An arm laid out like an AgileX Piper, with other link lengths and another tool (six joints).
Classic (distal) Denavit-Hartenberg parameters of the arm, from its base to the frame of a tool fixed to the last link. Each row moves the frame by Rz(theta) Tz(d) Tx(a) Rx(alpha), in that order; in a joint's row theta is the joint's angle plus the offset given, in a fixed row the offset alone. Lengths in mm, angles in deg.
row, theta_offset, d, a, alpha
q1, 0, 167.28, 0, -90
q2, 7.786, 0, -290.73, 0
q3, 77.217, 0, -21.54, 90
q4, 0, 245.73, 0, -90
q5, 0, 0, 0, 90
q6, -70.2, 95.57, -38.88, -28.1
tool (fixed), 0, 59.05, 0, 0
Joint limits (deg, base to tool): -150..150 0..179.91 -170..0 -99.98..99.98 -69.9..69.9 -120..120
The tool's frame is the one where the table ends.
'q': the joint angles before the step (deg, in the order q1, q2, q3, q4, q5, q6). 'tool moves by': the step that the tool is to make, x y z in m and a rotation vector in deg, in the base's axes. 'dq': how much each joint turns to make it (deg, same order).
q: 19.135 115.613 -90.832 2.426 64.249 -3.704
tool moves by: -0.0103 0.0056 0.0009 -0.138 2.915 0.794
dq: 0.951 0.006 -0.002 0.852 2.792 -0.001
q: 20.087 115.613 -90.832 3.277 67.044 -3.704
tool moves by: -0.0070 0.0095 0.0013 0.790 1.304 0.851
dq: 1.213 -0.001 -0.005 1.252 0.949 -0.001
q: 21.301 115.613 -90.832 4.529 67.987 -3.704
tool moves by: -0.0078 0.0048 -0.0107 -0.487 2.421 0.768
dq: 0.917 0.938 1.233 0.468 0.259 0.002
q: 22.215 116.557 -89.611 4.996 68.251 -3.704
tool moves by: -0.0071 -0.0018 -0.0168 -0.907 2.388 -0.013
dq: 0.123 0.992 2.636 0.114 -1.079 0.003
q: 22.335 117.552 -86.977 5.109 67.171 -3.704
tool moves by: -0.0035 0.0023 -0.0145 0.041 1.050 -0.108
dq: 0.335 1.150 1.831 0.592 -2.035 0.003
